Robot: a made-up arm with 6 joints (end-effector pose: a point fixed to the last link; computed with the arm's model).
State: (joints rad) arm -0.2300 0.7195 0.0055 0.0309 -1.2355 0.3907
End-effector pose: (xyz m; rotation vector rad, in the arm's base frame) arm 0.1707 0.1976 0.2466 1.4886 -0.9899 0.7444
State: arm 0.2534 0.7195 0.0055 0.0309 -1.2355 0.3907
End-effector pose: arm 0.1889 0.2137 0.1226 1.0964 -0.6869 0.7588
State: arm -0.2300 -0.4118 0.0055 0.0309 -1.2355 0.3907
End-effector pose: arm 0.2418 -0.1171 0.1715 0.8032 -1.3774 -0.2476
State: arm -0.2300 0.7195 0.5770 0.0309 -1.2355 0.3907
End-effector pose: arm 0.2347 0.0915 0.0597 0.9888 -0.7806 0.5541
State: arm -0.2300 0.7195 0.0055 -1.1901 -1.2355 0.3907
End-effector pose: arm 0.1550 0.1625 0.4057 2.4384 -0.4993 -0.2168
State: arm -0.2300 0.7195 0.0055 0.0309 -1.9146 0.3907
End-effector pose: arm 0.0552 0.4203 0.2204 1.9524 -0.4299 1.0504
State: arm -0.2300 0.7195 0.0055 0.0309 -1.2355 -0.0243
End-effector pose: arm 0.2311 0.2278 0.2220 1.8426 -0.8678 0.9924
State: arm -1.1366 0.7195 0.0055 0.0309 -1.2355 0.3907
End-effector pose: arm 0.1041 0.0348 0.3965 2.2152 -1.5723 0.6125
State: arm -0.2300 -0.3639 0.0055 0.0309 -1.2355 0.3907
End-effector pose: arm 0.2466 -0.1034 0.1748 0.8362 -1.3676 -0.2066
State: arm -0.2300 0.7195 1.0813 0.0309 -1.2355 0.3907
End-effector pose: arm 0.2291 -0.0704 -0.0548 0.5558 -0.5830 0.3813
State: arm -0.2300 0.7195 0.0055 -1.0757 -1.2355 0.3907
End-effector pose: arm 0.1505 0.1717 0.3930 2.3664 -0.5600 -0.1138
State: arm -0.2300 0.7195 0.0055 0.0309 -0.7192 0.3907
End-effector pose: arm 0.1484 0.0098 0.2870 1.0787 -1.3275 0.4873
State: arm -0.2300 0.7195 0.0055 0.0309 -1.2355 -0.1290
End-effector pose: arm 0.2445 0.2394 0.2175 1.9303 -0.8296 1.0554
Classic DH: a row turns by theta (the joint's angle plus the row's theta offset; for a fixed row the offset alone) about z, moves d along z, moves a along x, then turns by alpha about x. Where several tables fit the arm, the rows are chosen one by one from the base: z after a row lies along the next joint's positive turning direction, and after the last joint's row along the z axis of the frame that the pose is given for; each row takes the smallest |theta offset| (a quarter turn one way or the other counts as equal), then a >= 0, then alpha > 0; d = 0 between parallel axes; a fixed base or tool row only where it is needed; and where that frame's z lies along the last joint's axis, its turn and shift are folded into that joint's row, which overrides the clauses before.
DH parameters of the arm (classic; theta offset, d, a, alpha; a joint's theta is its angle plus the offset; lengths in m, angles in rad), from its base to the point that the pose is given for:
base (fixed): 1.2695 0.131 -0.003 -1.672
joint 1: -0.0036 0.0467 -0.0084 1.7259
joint 2: -0.7455 0.1121 -0.1086 -2.1453
joint 3: -1.3116 -0.0606 -0.0031 1.1075
joint 4: 1.1325 -0.0519 0.3355 -1.1139
joint 5: -0.3602 -0.0068 -0.3921 -0.4837
joint 6: 0.3218 -0.169 -0.04 1.5708
tool (fixed): -1.5708 0.17 0 0

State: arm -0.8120 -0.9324 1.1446 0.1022 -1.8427 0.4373
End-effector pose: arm -0.0439 0.1126 -0.2958 1.1856 -0.2689 -1.3161
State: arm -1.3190 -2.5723 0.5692 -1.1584 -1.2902 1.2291
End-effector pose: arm -0.3243 -0.1963 -0.0464 0.6686 -0.5835 2.8200
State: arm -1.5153 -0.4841 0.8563 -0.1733 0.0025 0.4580
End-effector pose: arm -0.0908 -0.2331 0.0390 0.3647 -0.3396 -1.1055
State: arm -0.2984 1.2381 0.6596 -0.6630 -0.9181 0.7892
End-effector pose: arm 0.1308 0.1364 0.2371 1.0224 -0.7443 0.2421
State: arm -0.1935 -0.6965 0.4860 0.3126 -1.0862 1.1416
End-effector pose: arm 0.1030 -0.1513 0.0563 -0.6319 -0.6100 -0.8713
